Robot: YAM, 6 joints.
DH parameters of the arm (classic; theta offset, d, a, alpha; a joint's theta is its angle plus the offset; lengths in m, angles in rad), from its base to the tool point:
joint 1: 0 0.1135 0.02 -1.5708
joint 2: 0 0 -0.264 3.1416
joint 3: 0.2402 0 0.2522 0
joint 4: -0.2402 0 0.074 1.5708
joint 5: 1.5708 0 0 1.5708
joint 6: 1.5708 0.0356 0 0
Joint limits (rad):
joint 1: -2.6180..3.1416
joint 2: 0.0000..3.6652
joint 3: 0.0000..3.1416
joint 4: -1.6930..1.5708
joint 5: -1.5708..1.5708
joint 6: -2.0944..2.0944
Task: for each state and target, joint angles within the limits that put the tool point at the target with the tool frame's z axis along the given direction. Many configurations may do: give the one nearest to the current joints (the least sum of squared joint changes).
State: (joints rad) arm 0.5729 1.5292 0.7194 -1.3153 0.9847 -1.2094
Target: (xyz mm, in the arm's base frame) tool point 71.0 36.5 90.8 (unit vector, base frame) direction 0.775 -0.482 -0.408
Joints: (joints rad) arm 0.8907 0.7369 0.0266 -0.5912 1.1336 -1.2094
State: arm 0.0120 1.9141 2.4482 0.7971 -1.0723 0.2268
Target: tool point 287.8 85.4 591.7 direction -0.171 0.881 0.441
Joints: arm 0.1818 1.8233 2.1380 1.2762 -1.1140 0.2268
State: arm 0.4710 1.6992 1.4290 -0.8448 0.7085 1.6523
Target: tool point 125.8 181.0 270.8 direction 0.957 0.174 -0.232
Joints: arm 1.0875 1.0030 0.6425 -0.0091 0.8735 1.6523
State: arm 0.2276 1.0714 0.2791 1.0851 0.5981 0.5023
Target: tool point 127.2 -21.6 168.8 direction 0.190 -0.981 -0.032
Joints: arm 0.1103 0.6722 0.1061 0.1894 1.4837 0.5023
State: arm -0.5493 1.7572 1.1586 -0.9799 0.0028 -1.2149
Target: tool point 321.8 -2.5 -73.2 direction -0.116 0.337 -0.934
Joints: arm -0.0445 2.5313 1.1288 -0.3075 -0.3380 -1.2149
